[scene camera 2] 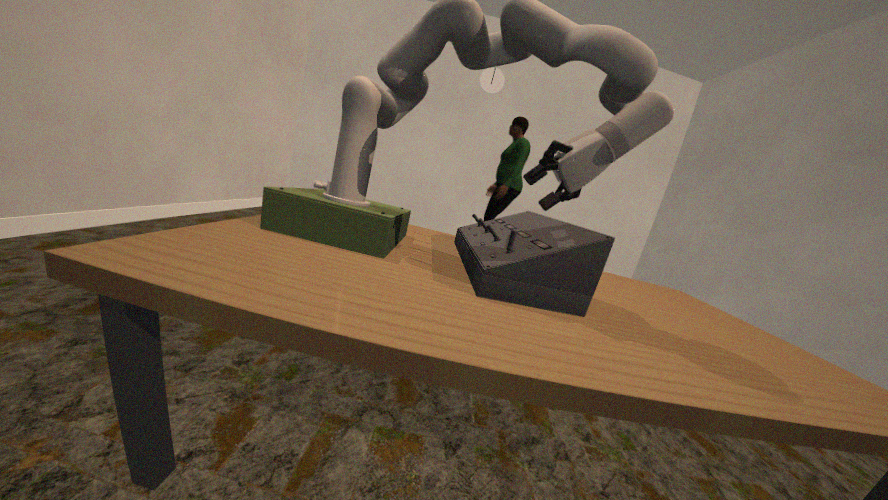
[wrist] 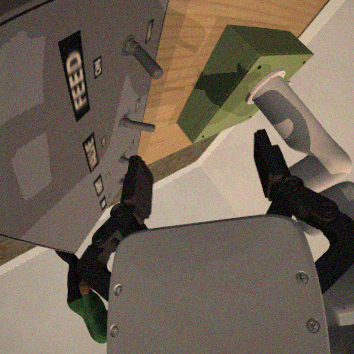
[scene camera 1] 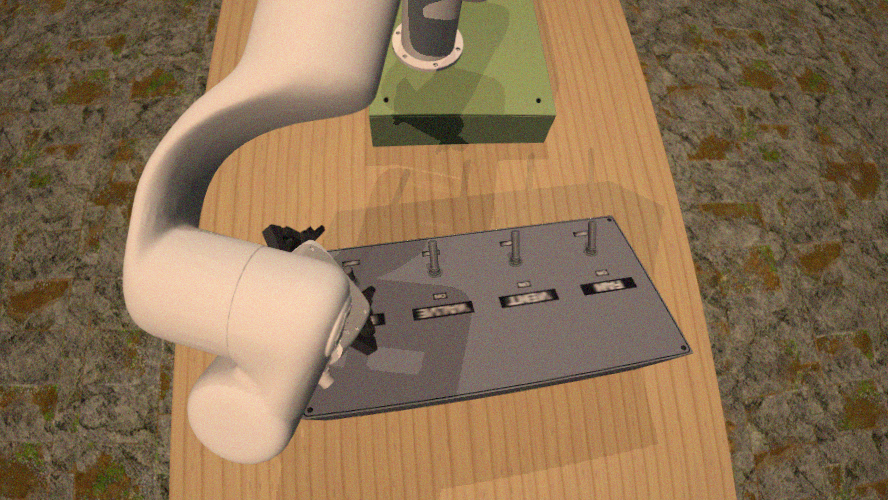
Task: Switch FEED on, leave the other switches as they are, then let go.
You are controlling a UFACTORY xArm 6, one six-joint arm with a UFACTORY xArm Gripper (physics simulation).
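Seen in the pictures: gripper, fingertip midpoint: point(scene camera 2: 534, 194) point(wrist: 197, 154) point(scene camera 1: 339, 264); arm's base, link origin: point(scene camera 2: 346, 201) point(wrist: 263, 85) point(scene camera 1: 427, 44).
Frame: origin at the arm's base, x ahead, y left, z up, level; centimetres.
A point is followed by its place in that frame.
The grey switch panel point(scene camera 1: 546, 347) @[x 55.9, y 1.6, z 6.3 cm] point(scene camera 2: 540, 285) @[x 44.8, y -28.4, z -4.7 cm] point(wrist: 107, 25) @[x 42.3, y -24.3, z 0.8 cm] stands on the table. The FEED lever point(scene camera 2: 511, 240) @[x 39.1, y -21.3, z 2.1 cm] point(wrist: 145, 59) @[x 39.6, y -21.3, z 2.5 cm] leans toward its ON mark point(wrist: 98, 66) @[x 43.7, y -21.2, z 1.5 cm] in scene camera 2, unlike the other levers; in scene camera 1 it is mostly hidden by the arm. The VALVE lever point(scene camera 1: 433, 257) @[x 39.5, y -8.9, z 1.8 cm] point(wrist: 139, 125) @[x 39.3, y -9.2, z 1.7 cm], VENT lever point(scene camera 1: 515, 248) @[x 40.8, y 3.0, z 1.7 cm] and FAN lever point(scene camera 1: 591, 237) @[x 41.8, y 14.8, z 1.7 cm] lean away from their ON marks. My gripper point(scene camera 2: 539, 190) @[x 41.2, y -21.1, z 12.8 cm] point(wrist: 197, 154) @[x 41.2, y -21.1, z 12.8 cm] is open and empty, above the panel and apart from the FEED lever.
The green base block point(scene camera 1: 484, 99) @[x 13.4, y 6.6, z -0.4 cm] point(scene camera 2: 323, 220) @[x -2.8, y -10.1, z -4.2 cm] point(wrist: 215, 85) @[x 15.0, y -1.3, z -4.5 cm] carries the arm and stands behind the panel on the wooden table point(scene camera 1: 559, 447) @[x 70.3, y 3.9, z -9.9 cm] point(scene camera 2: 372, 310) @[x 12.8, y -38.7, z -9.9 cm]. A person in a green top point(scene camera 2: 513, 162) point(wrist: 91, 312) stands beyond the table.
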